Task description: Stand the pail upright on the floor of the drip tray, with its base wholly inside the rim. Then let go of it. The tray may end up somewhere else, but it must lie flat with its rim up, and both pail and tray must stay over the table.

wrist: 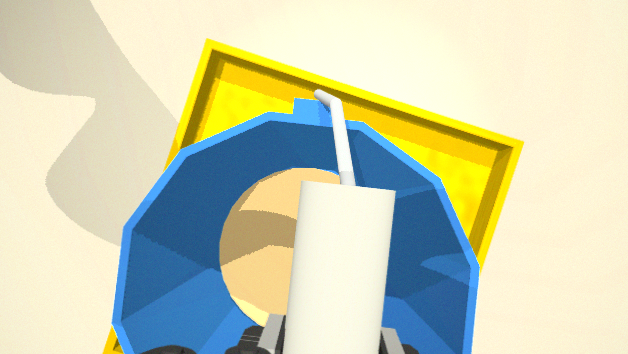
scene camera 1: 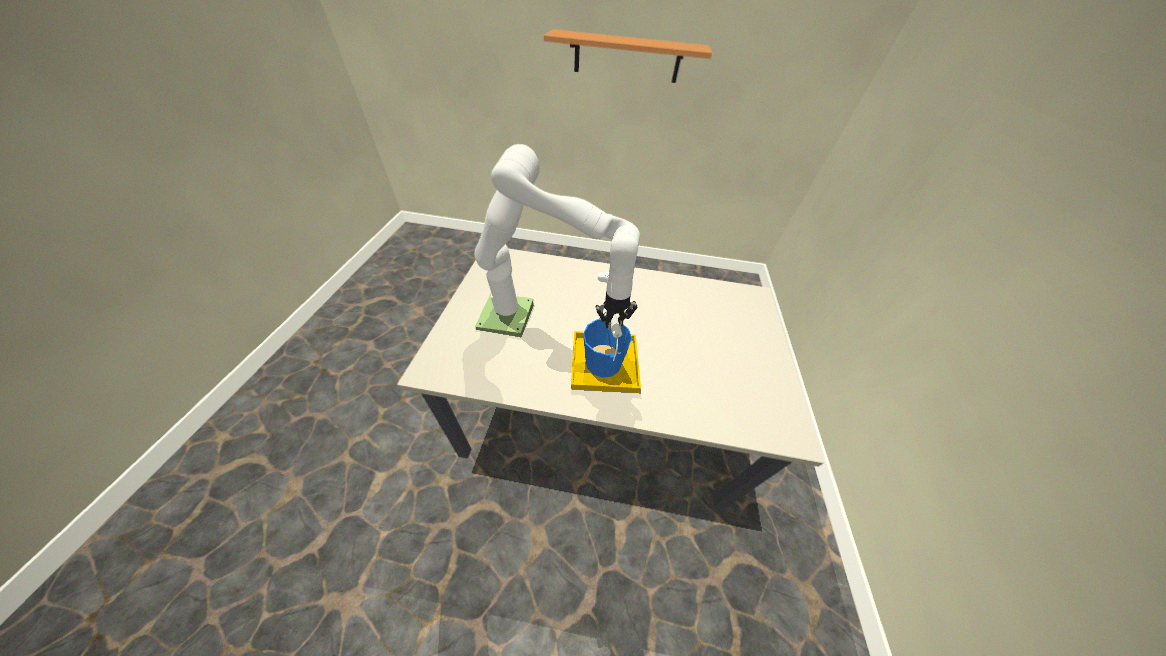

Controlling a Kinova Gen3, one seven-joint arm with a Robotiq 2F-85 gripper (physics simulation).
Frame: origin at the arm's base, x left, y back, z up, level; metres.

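Where they show: gripper, fingertip midpoint: [wrist: 328,348] [scene camera 1: 613,327]; arm's base, link origin: [scene camera 1: 507,307].
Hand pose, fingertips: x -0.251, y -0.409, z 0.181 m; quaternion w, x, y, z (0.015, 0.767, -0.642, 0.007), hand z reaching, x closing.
Each offset is from my fingertips to the centre of the thing. "*": to the spot under its first point. Level surfaces: height alone.
The blue pail @[dx +0.002, dy +0.015, dz -0.087 m] [scene camera 1: 603,364] [wrist: 172,200] looks upright over the yellow drip tray @[dx +0.005, dy +0.008, dz -0.196 m] [scene camera 1: 588,387] [wrist: 400,105], which lies flat on the table with its rim up. The pail's outline lies mostly within the tray's in the scene view; whether its base touches the tray floor cannot be told. A tan round area shows inside at the bottom. My gripper [scene camera 1: 616,323] [wrist: 332,340] is shut on the pail's white handle grip @[dx +0.006, dy +0.001, dz +0.016 m] [wrist: 345,250], above the pail's opening. A thin white handle wire @[* dx +0.074, dy +0.017, dz +0.000 m] [wrist: 342,135] runs from the grip to the pail's lug. The grip hides part of the pail's inside.
The pale table @[dz -0.212 m] [scene camera 1: 717,367] extends around the tray, whose near side is close to the table's front edge. The arm's green base plate [scene camera 1: 494,323] is on the table to the left. An orange shelf [scene camera 1: 627,43] is on the back wall.
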